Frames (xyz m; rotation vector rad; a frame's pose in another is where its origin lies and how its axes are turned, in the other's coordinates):
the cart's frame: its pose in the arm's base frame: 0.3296 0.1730 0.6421 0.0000 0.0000 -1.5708
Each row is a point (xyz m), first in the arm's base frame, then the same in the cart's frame.
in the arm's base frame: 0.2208 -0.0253 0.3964
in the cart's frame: 0.1983 -0.1088 -0.2457
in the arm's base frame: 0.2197 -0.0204 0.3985
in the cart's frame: 0.1934 -0.1099 -0.2436
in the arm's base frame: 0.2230 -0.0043 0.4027
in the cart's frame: 0.1773 -0.1066 -0.2394
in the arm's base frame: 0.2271 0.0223 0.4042
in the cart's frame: 0.1507 -0.1025 -0.2379
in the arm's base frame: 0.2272 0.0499 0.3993
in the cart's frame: 0.1231 -0.1024 -0.2428
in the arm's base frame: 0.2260 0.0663 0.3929
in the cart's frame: 0.1067 -0.1036 -0.2492
